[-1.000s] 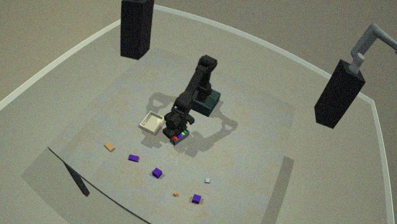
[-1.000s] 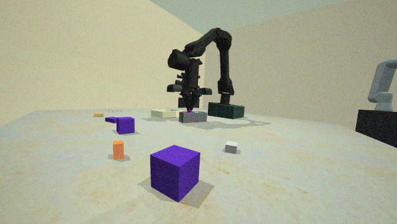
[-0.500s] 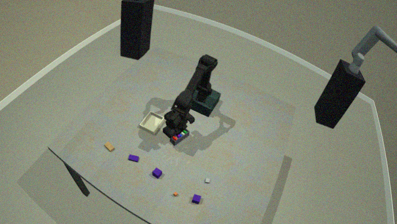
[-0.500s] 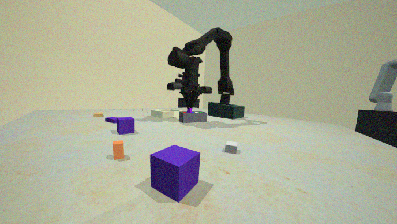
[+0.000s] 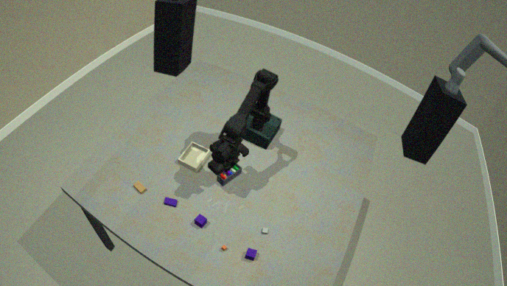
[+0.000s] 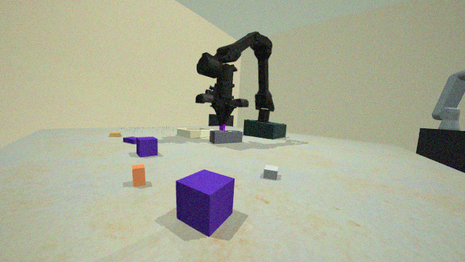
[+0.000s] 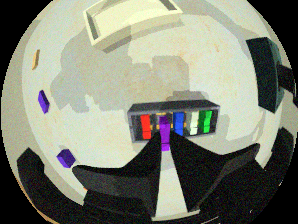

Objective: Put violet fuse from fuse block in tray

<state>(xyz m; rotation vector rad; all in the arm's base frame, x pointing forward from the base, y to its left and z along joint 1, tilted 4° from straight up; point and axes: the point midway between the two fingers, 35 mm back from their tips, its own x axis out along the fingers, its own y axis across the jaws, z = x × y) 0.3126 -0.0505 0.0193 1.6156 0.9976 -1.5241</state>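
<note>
Right now my gripper tip is 50 mm past the cream tray, 180 mm to the left of it and 60 mm above it. The rest, counted from my gripper tip: violet fuse: 10 mm below; then small orange block: 340 mm ahead, 100 mm to the left, 50 mm below; then flat purple block: 220 mm ahead, 180 mm to the right, 50 mm below.
</note>
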